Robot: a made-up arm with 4 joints.
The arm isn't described. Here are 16 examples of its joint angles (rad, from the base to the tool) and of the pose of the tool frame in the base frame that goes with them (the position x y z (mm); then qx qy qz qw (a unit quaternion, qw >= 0)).
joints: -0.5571 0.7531 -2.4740 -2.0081
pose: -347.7 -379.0 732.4 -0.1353 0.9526 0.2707 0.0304
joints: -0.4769 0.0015 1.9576 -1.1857
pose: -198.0 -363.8 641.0 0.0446 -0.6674 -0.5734 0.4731
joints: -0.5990 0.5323 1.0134 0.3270
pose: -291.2 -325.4 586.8 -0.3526 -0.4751 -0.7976 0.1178
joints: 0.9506 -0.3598 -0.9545 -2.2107
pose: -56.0 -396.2 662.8 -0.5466 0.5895 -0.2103 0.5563
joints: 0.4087 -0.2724 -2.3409 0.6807
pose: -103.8 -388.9 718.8 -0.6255 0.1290 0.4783 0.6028
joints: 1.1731 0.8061 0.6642 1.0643
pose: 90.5 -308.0 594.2 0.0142 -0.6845 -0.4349 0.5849
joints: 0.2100 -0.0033 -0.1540 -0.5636
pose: -189.6 -416.5 582.4 -0.4133 -0.1185 -0.2966 0.8527
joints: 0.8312 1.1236 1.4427 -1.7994
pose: 39.9 -281.0 607.6 0.5764 0.2232 -0.1266 0.7758
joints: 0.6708 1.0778 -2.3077 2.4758
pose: 41.7 -432.9 673.0 0.4708 -0.5787 0.2393 0.6214
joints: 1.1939 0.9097 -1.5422 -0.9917
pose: 126.0 -413.9 662.6 -0.5108 0.3882 0.5798 0.5022
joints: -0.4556 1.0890 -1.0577 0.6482
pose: -363.5 -341.5 608.4 -0.1973 -0.2006 -0.3495 0.8937
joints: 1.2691 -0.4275 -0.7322 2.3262
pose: 40.1 -325.3 662.8 -0.1678 0.9217 -0.3082 0.1652
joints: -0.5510 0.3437 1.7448 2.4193
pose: -264.0 -307.8 616.7 0.4951 0.2068 0.1335 0.8332
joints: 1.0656 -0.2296 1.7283 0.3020
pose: 108.8 -273.4 643.9 0.3724 -0.7653 -0.4445 0.2794
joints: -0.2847 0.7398 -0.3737 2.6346
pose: -318.3 -338.6 651.2 0.5018 0.8413 0.1958 0.0465
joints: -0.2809 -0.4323 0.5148 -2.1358
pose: -274.8 -340.0 556.6 -0.0834 0.2425 -0.5071 0.8229
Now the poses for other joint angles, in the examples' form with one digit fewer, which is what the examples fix.
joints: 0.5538 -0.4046 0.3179 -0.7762
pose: -52 -418 571 -0.348 -0.375 -0.205 0.834
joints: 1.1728 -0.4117 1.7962 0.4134
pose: 113 -248 651 0.453 -0.769 -0.410 0.190
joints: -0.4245 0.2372 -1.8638 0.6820
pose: -335 -348 693 -0.458 0.086 0.067 0.882
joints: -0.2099 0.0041 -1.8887 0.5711
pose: -283 -371 704 -0.556 0.139 0.162 0.803
